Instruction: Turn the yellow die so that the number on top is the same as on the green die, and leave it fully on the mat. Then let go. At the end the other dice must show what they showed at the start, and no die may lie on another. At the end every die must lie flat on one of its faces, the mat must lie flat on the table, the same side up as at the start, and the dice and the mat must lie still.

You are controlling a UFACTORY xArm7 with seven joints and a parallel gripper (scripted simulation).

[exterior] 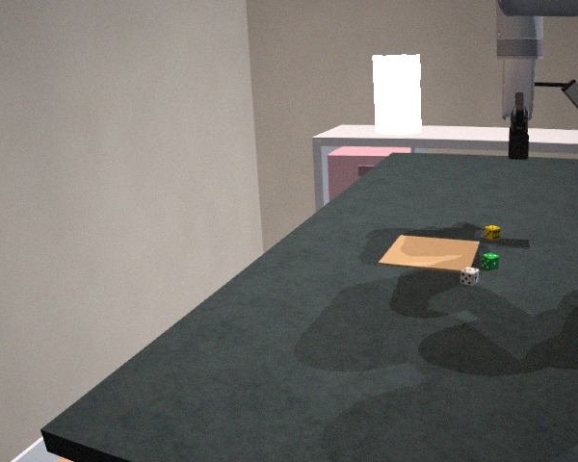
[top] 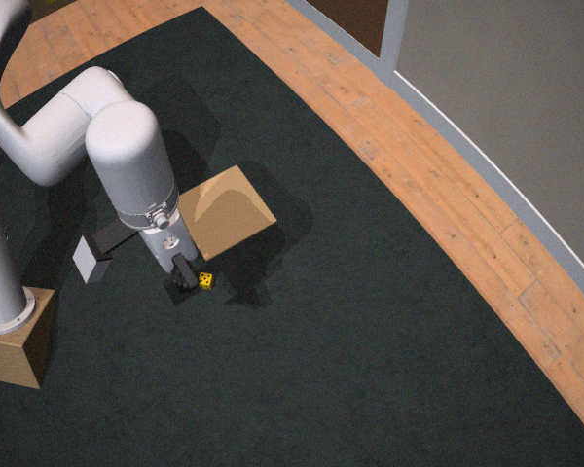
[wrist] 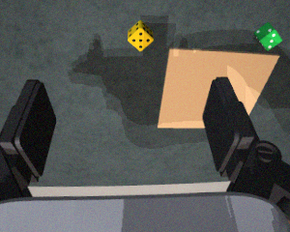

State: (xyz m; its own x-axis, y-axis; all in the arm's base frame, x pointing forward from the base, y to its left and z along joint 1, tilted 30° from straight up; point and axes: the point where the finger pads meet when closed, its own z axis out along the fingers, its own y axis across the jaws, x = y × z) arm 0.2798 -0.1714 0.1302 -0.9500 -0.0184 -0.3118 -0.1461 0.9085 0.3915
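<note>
Now: hand 150 mm above the yellow die, 40 mm short of it and 20 mm to the right of it. Round my hand: white die 230 mm to the left, 150 mm below, 30 mm ahead; green die 160 mm to the left, 150 mm below, 10 mm ahead; tan mat 160 mm below, 130 mm to the left, 110 mm ahead.
</note>
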